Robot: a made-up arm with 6 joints. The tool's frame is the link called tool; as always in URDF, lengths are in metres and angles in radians. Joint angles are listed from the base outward.
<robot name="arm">
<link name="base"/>
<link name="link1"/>
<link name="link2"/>
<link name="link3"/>
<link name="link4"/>
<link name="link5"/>
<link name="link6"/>
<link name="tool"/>
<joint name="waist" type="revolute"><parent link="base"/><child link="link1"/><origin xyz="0 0 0.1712"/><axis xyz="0 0 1"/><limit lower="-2.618" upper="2.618"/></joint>
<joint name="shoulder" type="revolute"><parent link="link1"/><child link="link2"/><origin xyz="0 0 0"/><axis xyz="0.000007 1 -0.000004"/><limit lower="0" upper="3.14"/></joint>
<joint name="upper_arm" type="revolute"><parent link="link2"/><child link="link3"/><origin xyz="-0.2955 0 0.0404"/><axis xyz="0.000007 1 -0.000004"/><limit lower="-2.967" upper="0"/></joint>
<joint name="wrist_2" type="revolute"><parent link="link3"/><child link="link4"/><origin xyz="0.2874 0 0.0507"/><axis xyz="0.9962 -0.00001 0.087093"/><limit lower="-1.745" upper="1.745"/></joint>
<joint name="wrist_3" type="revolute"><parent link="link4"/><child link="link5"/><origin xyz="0 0 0"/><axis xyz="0.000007 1 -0.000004"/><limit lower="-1.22" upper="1.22"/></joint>
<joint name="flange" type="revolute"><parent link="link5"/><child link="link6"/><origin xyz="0.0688 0 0.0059"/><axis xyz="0.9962 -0.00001 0.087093"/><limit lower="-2.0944" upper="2.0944"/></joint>
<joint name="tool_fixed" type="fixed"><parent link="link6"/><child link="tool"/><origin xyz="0 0 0" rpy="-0.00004 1.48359 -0.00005"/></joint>
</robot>
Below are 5 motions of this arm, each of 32 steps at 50 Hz.
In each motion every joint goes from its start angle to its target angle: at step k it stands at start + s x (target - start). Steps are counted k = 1, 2, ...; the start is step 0. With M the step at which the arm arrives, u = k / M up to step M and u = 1 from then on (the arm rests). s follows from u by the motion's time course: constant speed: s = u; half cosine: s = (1 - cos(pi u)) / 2; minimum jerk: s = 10 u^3 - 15 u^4 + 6 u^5.
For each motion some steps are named. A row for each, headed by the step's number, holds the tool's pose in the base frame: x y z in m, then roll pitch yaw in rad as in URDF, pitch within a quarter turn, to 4 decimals.
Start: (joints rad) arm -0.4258 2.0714 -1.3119 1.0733 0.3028 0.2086
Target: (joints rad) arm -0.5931 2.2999 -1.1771 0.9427 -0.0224 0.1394
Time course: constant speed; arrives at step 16
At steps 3, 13, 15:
3: 0.4219 -0.1914 0.1746 2.4111 0.0677 1.5044
13: 0.3755 -0.2336 0.0916 2.5972 0.2175 1.4092
15: 0.3643 -0.2401 0.0762 2.6347 0.2469 1.3996

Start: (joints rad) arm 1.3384 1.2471 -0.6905 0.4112 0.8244 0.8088
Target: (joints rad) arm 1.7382 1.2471 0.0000 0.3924 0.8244 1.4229
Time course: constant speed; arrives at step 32
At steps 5, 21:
5: 0.0166 0.2159 0.2623 2.8301 -0.1876 -2.8699
21: -0.0236 0.1305 0.1823 -3.0244 -0.2967 -3.0686

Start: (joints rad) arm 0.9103 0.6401 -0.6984 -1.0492 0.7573 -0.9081
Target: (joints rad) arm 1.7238 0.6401 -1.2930 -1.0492 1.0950 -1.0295
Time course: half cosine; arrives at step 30
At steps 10, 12, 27, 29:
10: 0.0884 0.0784 0.4775 -1.7454 -0.3616 -1.1094
12: 0.0805 0.0777 0.4944 -1.7180 -0.3408 -1.0660
27: 0.0483 0.0387 0.5905 -1.5922 -0.1617 -0.7385
29: 0.0483 0.0366 0.5933 -1.5895 -0.1545 -0.7260

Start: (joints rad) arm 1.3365 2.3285 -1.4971 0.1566 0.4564 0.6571
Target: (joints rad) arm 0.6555 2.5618 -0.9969 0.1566 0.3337 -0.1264
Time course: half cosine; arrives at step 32
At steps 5, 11, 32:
5: 0.1259 0.4642 0.1018 2.8584 0.2005 -2.6145
11: 0.1773 0.4141 0.0567 2.9687 0.1410 -2.5834
32: 0.2400 0.1890 -0.0548 3.0957 -0.2379 -2.5084

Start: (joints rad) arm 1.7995 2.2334 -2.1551 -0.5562 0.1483 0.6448
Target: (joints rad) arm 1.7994 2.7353 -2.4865 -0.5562 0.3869 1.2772
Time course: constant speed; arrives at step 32
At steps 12, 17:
12: -0.1291 0.5929 0.3275 2.2866 1.1747 -2.3656
17: -0.1303 0.6038 0.2960 2.2714 1.0720 -2.4268

